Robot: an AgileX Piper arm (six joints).
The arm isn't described. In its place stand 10 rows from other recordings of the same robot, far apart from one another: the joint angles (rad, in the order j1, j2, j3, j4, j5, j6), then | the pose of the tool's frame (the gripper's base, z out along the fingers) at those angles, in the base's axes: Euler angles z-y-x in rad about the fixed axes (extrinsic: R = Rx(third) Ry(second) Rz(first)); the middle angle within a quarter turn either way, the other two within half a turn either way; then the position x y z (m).
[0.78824, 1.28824, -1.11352, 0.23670, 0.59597, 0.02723] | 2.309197 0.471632 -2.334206 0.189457 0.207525 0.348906
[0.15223, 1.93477, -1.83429, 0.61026, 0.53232, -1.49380] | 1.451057 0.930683 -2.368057 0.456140 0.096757 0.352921
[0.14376, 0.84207, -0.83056, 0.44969, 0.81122, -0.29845] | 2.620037 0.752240 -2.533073 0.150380 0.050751 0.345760
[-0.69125, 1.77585, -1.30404, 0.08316, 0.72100, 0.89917] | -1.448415 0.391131 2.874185 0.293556 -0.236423 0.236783
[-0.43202, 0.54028, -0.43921, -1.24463, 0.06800, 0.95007] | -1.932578 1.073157 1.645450 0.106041 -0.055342 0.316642
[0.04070, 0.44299, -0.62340, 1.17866, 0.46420, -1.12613] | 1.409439 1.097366 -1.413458 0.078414 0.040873 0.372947
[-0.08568, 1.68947, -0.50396, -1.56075, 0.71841, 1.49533] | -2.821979 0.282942 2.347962 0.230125 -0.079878 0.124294
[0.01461, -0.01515, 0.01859, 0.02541, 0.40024, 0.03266] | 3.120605 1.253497 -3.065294 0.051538 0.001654 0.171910
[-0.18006, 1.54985, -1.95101, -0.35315, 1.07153, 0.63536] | -1.995682 0.835812 2.418616 0.307382 -0.084038 0.497453
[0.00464, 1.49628, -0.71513, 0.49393, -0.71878, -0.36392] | -1.671182 1.255788 1.686180 0.310824 -0.026966 0.260773
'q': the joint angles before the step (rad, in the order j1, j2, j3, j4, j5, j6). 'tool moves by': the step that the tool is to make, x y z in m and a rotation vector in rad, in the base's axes. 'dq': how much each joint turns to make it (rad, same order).
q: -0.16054, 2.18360, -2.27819, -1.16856, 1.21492, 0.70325
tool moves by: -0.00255, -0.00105, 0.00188, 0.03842, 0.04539, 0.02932
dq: -0.00795, -0.00875, -0.00977, 0.06525, 0.00138, -0.08116
